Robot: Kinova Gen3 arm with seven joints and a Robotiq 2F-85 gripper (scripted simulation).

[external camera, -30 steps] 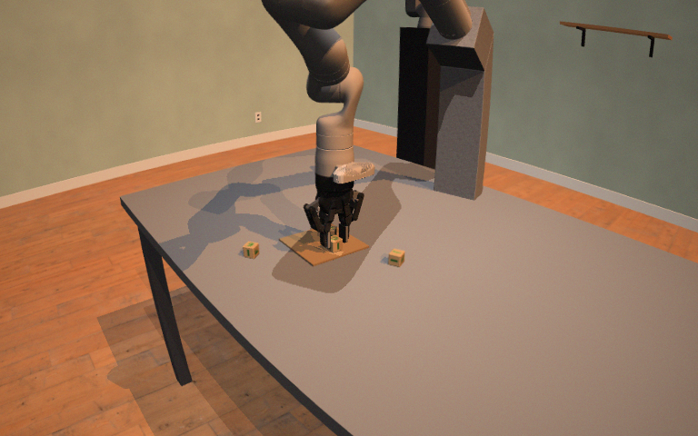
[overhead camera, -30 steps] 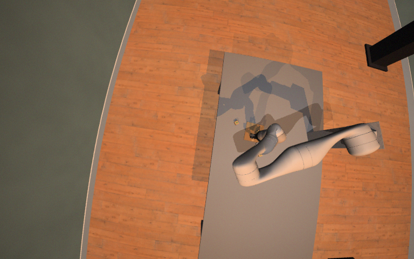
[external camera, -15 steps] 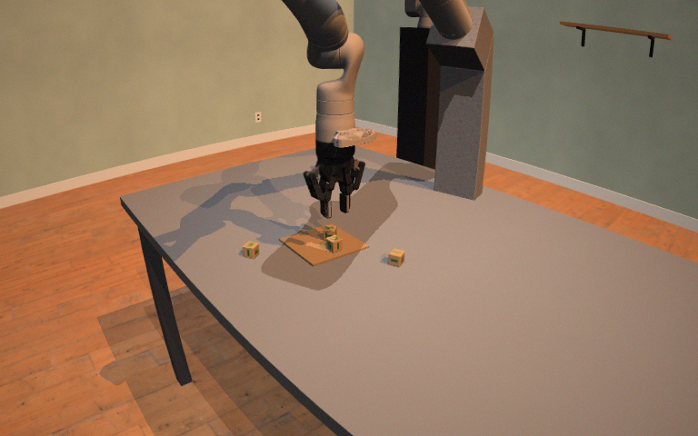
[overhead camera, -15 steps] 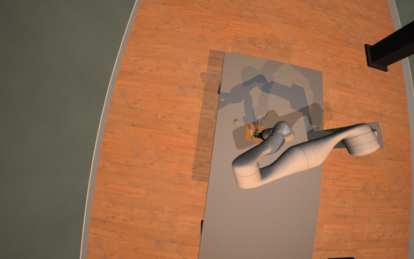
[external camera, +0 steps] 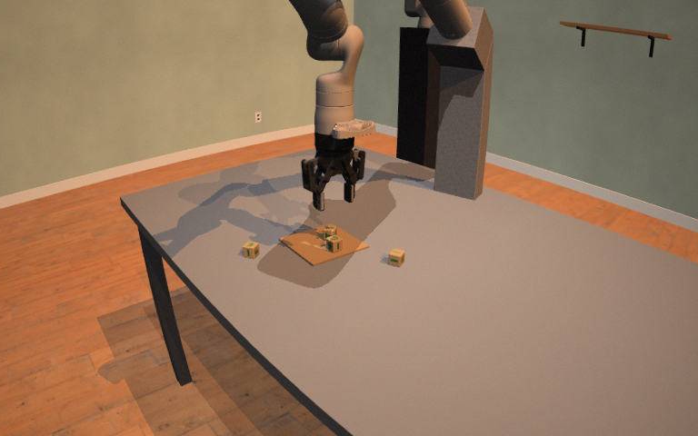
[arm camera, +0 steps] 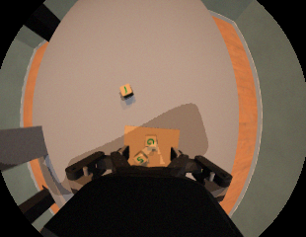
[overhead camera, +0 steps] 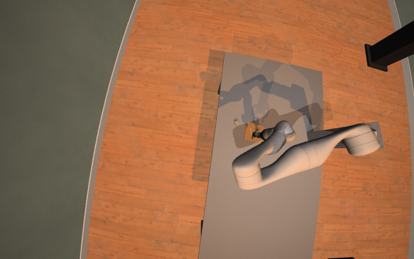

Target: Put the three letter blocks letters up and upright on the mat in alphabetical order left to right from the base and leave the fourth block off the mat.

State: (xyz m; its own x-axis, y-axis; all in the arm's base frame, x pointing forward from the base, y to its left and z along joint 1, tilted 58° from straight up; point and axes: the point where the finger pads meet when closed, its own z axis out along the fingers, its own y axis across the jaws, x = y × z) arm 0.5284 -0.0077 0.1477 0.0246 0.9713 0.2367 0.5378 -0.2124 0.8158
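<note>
The mat is 4 cm to the right of my hand and 11 cm below it.
</note>
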